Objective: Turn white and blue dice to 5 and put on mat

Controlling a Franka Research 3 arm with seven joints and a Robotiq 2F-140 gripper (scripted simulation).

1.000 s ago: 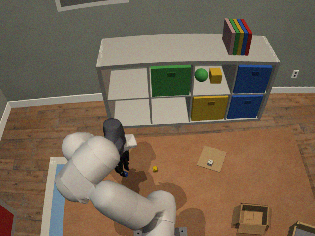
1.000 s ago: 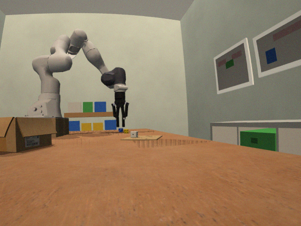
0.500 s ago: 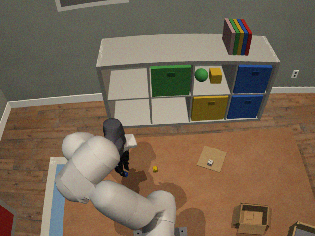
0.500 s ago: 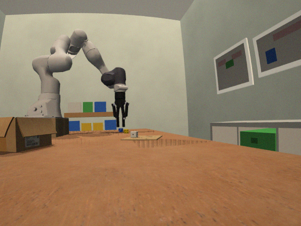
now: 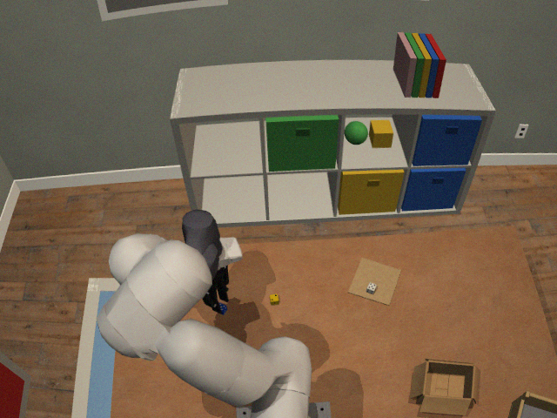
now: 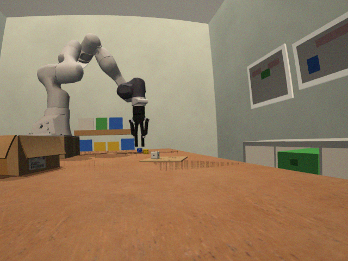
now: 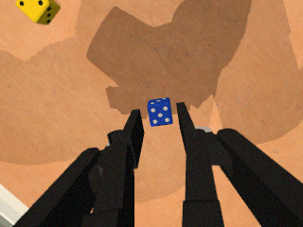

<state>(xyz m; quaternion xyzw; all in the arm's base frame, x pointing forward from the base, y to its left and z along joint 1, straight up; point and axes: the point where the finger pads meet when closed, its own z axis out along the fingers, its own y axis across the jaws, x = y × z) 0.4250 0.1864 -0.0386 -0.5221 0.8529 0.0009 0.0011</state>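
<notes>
My hand is 5 cm above the blue die. The rest, counted from my hand: tan mat: 48 cm to the right, 9 cm ahead, 6 cm below; then yellow die: 16 cm to the right, 5 cm below, 3 cm ahead; then white die: 46 cm to the right, 6 cm ahead, 5 cm below.
</notes>
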